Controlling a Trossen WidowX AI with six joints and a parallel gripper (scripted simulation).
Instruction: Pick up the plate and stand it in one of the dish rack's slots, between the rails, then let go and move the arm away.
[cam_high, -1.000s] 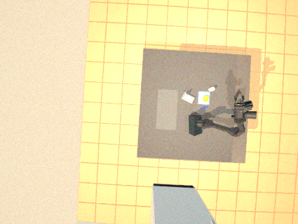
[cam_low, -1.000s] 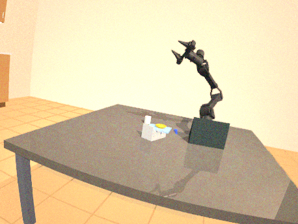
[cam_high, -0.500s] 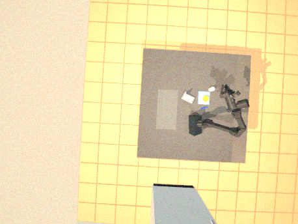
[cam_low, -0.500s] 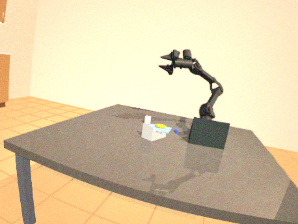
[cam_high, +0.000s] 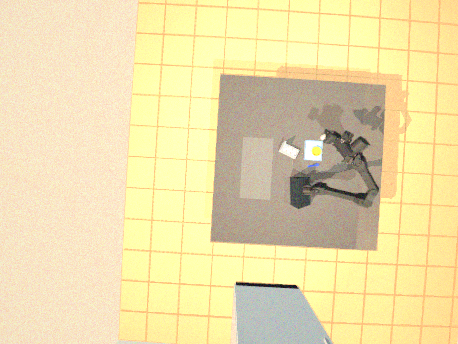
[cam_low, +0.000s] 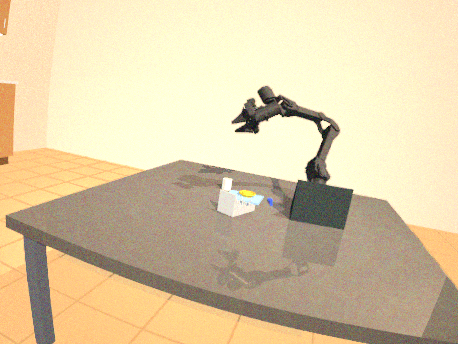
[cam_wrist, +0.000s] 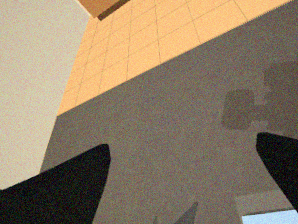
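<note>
The yellow plate lies 28 cm below my gripper tip, 9 cm behind it and 5 cm to the right of it. Round my gripper tip: white cup 27 cm below, 12 cm to the right, 1 cm ahead; white dish rack 27 cm below, 15 cm to the left, 9 cm behind; light blue mat 29 cm below, 8 cm behind, 4 cm to the right.
</note>
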